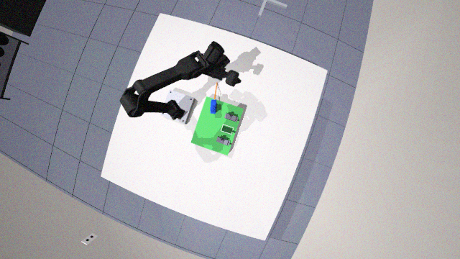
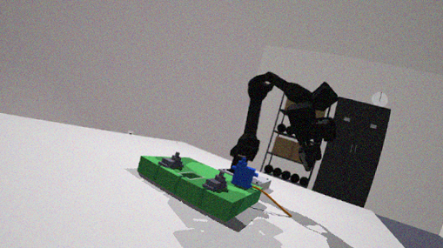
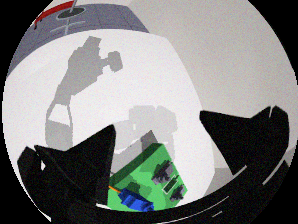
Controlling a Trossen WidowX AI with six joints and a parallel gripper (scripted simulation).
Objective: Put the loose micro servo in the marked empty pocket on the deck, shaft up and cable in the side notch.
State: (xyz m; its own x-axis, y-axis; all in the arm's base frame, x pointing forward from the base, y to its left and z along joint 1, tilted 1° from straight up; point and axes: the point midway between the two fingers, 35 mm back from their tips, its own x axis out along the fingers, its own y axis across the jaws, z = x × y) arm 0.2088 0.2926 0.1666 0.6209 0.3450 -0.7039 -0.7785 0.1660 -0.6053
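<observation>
Right now my gripper tip is 20 mm past the green deck, 260 mm to the left of it and 160 mm above it.
</observation>
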